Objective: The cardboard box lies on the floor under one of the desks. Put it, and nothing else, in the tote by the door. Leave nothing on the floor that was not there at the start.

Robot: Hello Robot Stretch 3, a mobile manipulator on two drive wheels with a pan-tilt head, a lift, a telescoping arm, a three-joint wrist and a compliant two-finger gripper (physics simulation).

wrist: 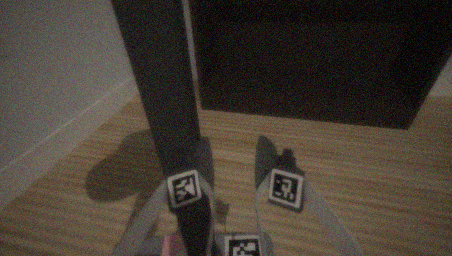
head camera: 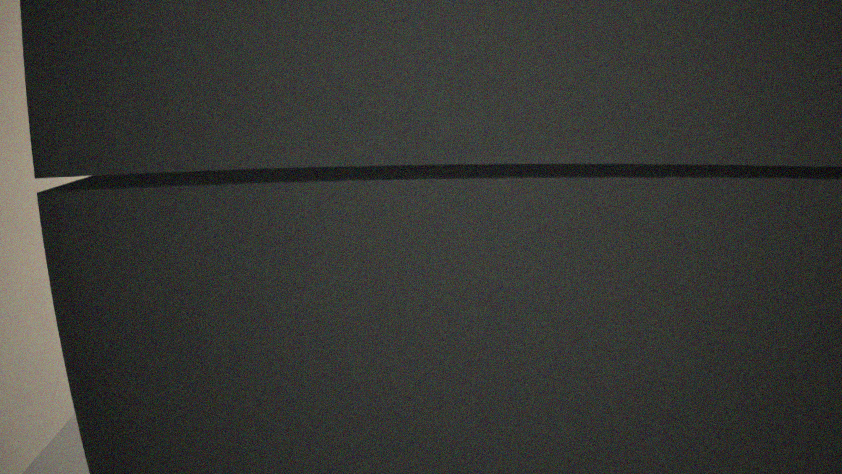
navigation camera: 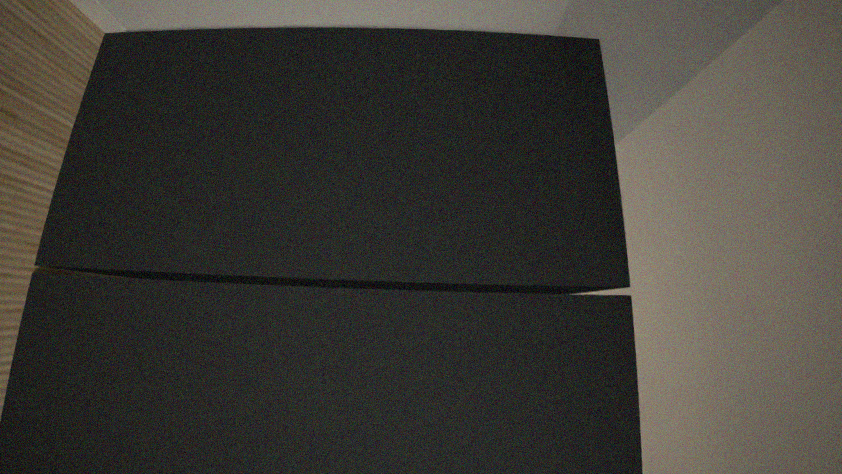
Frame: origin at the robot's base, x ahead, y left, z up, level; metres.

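Seen in the pictures: gripper, fingertip midpoint: (wrist: 233,154).
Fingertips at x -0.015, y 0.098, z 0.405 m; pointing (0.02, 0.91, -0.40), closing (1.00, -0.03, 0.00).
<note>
A point is followed by its place in that frame.
My gripper (wrist: 233,154) @(z 0.404, x -0.015, y 0.098 m) is open in the wrist view, its two fingers apart above the wood floor with nothing between them. The cardboard box does not show in the head, navigation or wrist view. The tote and the door do not show in them either.
A dark piece of furniture (wrist: 305,65) @(z 0.125, x 0.349, y 0.973 m) stands on the wood floor (wrist: 350,165) @(z 0.000, x 0.357, y 0.458 m). A dark post (wrist: 160,75) crosses the wrist view beside the left finger. Large dark grey panels (head camera: 441,323) @(z 1.208, x 1.076, y 0.126 m) (navigation camera: 329,164) @(z 0.962, x 1.105, y 0.237 m) fill much of the head and navigation views, beside a pale wall (head camera: 23,282) @(z 2.437, x 1.806, y 0.071 m) (navigation camera: 736,294) @(z 2.437, x 1.171, y -0.166 m).
</note>
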